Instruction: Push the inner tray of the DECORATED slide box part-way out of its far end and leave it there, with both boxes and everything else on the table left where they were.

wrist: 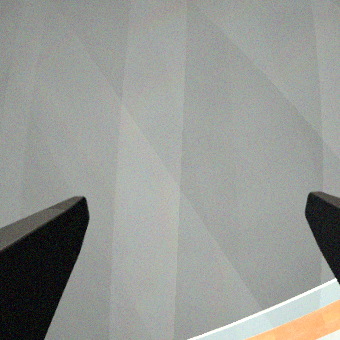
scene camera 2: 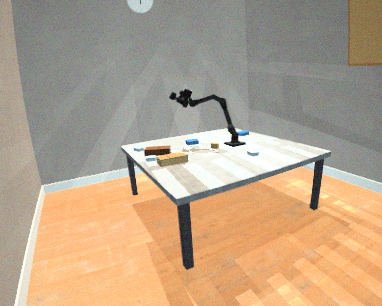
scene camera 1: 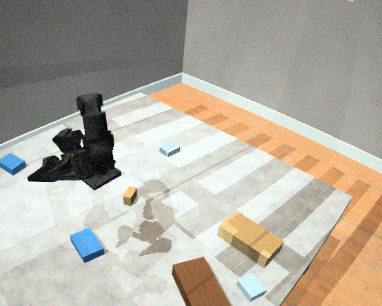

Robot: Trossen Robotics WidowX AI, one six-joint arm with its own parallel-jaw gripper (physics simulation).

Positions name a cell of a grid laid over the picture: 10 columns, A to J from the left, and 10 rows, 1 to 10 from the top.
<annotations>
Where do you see a pale box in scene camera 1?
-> At G9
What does my gripper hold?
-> Nothing.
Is my gripper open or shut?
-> Open.
</annotations>
